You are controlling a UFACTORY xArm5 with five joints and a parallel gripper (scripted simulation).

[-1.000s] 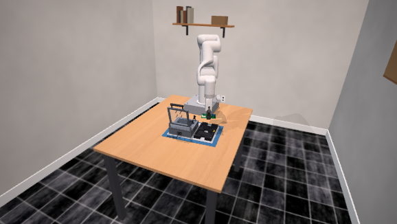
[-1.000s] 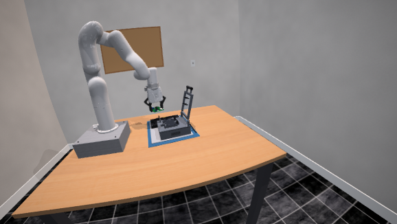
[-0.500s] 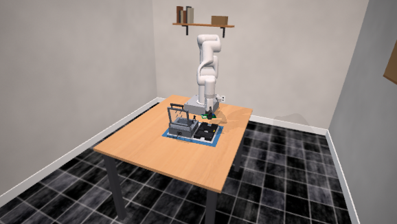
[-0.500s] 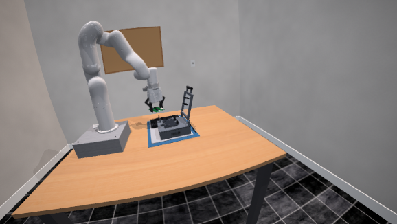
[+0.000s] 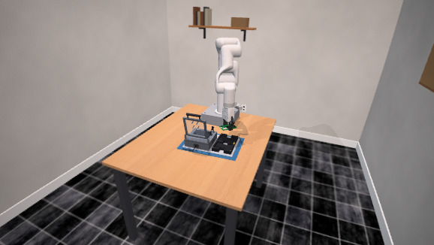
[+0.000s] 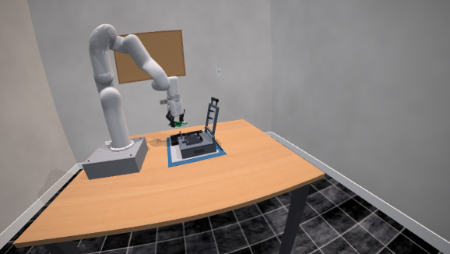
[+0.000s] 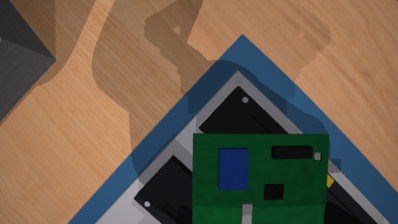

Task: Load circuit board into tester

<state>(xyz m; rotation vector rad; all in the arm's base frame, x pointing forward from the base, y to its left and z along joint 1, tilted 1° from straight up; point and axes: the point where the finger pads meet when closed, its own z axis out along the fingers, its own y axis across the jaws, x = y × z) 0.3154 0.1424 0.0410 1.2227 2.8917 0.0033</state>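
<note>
Right now the green circuit board is right at my hand. The rest, counted from my hand: clear-windowed lid (190 mm ahead, 160 mm to the right, 60 mm above); then tester (100 mm ahead, 130 mm to the right, 10 mm below).
</note>
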